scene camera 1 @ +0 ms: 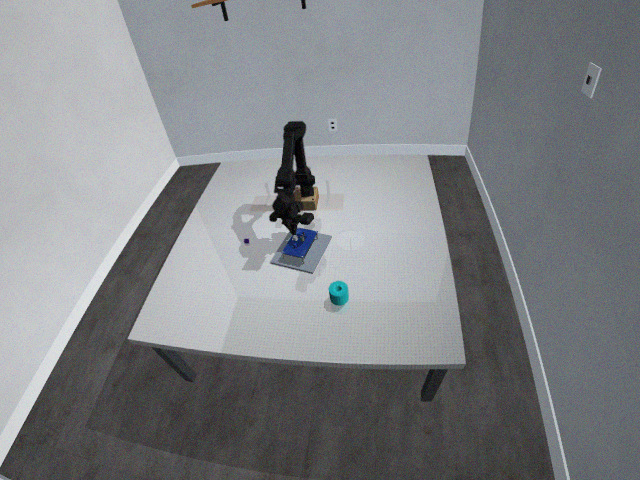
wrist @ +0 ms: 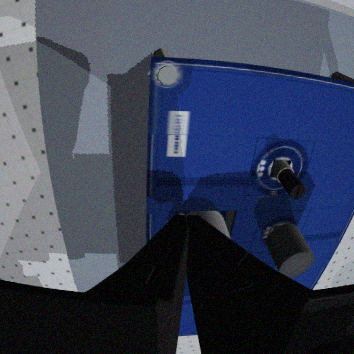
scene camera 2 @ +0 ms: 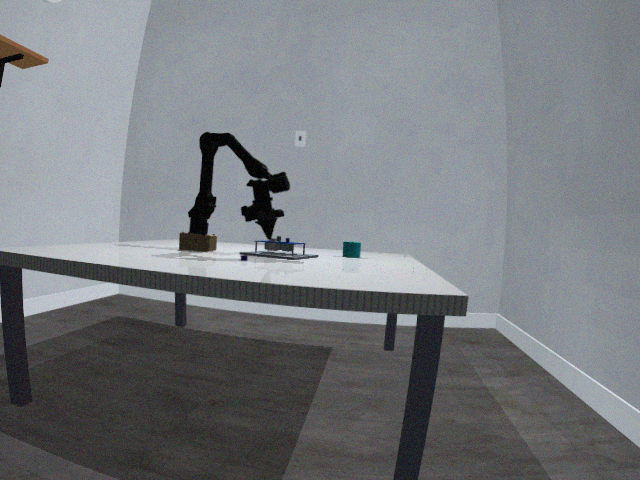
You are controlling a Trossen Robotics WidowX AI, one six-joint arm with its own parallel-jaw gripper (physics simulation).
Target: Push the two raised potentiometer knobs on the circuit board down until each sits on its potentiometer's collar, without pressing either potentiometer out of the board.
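Observation:
The blue circuit board stands on thin posts above a grey base plate. My gripper is shut and empty, pointing down, with its tips at the near part of the board. In the wrist view a pale grey knob shows partly behind the fingertips, with a dark opening in the board beside it. A darker grey knob stands to its right. Contact and the gaps between knobs and collars cannot be made out.
A thin black shaft rises from a ringed base on the board. A teal cylinder stands on the table beyond the base plate. A small dark purple cube lies beside the plate.

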